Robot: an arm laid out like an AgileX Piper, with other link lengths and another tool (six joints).
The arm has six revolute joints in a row. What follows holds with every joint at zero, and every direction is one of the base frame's.
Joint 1 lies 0.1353 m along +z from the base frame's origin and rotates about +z.
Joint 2 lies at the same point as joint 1 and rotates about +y.
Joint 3 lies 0.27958 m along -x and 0.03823 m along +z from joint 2 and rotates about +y.
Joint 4 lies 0.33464 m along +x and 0.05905 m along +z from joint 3 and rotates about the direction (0.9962, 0, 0.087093).
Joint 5 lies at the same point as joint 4 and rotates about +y.
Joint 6 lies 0.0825 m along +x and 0.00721 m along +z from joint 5 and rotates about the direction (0.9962, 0, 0.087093).
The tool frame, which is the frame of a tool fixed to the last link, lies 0.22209 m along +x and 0.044 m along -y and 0.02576 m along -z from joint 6; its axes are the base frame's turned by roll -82.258, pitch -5.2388 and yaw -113.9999 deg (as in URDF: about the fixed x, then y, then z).
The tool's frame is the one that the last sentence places.
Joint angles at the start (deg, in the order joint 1, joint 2, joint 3, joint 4, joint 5, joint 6):
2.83, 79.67, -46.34, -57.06, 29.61, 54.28
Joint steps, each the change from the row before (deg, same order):
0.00, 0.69, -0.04, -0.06, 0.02, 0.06
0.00, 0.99, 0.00, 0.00, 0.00, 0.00
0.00, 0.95, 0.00, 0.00, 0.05, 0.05
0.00, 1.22, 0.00, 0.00, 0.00, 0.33
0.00, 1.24, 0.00, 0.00, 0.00, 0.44
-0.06, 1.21, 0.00, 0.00, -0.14, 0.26
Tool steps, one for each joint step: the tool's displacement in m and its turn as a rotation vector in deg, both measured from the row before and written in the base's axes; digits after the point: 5 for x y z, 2 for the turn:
-0.00061, -0.00018, -0.00496, -0.05, 0.63, -0.03
-0.00132, -0.00007, -0.00770, -0.05, 0.99, 0.00
-0.00161, -0.00021, -0.00741, -0.04, 0.96, -0.07
-0.00210, 0.00014, -0.00966, 0.14, 1.09, -0.23
-0.00239, 0.00021, -0.00985, 0.20, 1.07, -0.31
-0.00206, 0.00011, -0.00946, 0.16, 1.04, -0.15

